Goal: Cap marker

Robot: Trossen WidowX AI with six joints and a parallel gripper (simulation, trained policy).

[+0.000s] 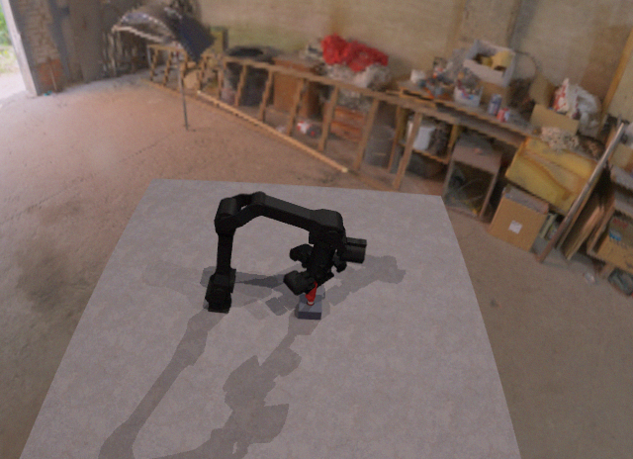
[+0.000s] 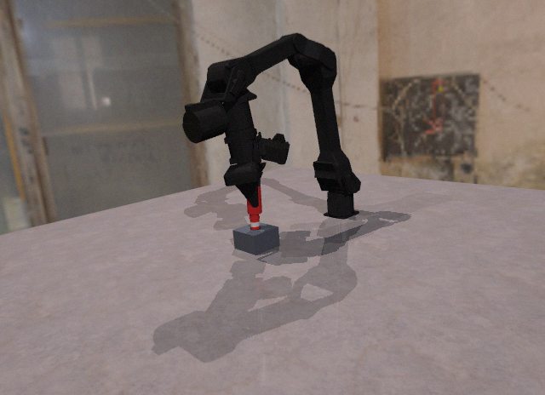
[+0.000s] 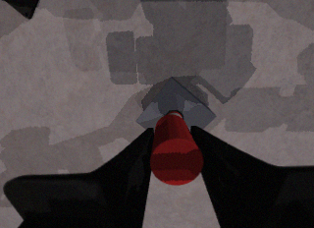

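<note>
My gripper tip is 70 mm above the holder block, 10 mm to the left of it and 10 mm short of it. Also, from my gripper tip: red cap 10 mm above.
</note>
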